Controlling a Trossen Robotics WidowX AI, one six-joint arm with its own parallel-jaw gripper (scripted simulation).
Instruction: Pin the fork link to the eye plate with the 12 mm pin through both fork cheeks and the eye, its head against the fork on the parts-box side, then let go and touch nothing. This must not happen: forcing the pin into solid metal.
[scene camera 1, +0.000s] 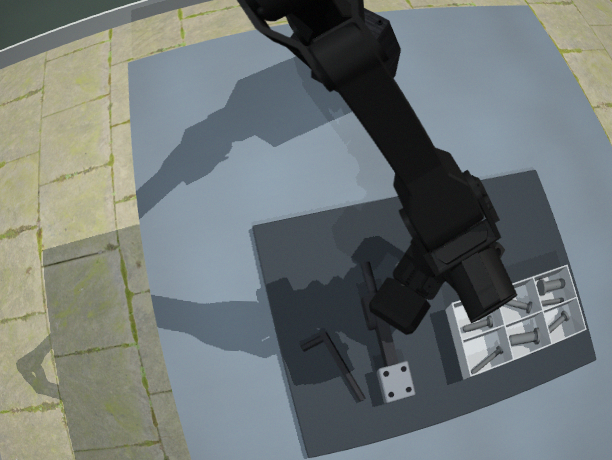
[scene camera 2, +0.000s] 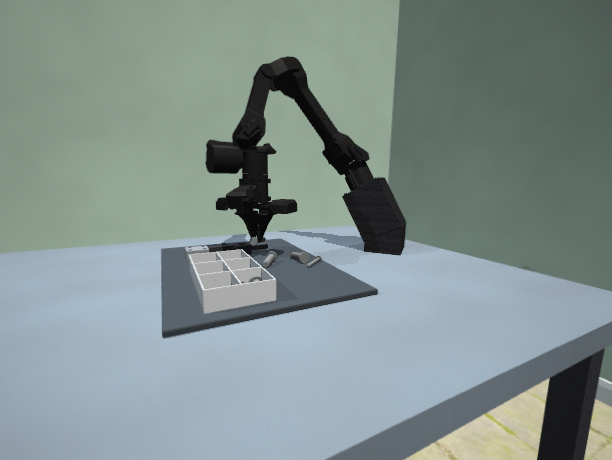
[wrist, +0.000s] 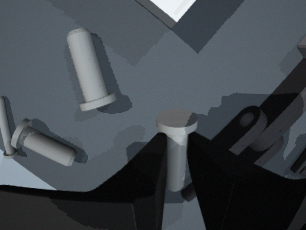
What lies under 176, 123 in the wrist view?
A headed pin.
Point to my gripper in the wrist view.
175, 139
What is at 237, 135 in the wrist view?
A fork link.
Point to a parts box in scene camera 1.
478, 345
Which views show my gripper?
Scene camera 1, scene camera 2 and the wrist view: all of them.
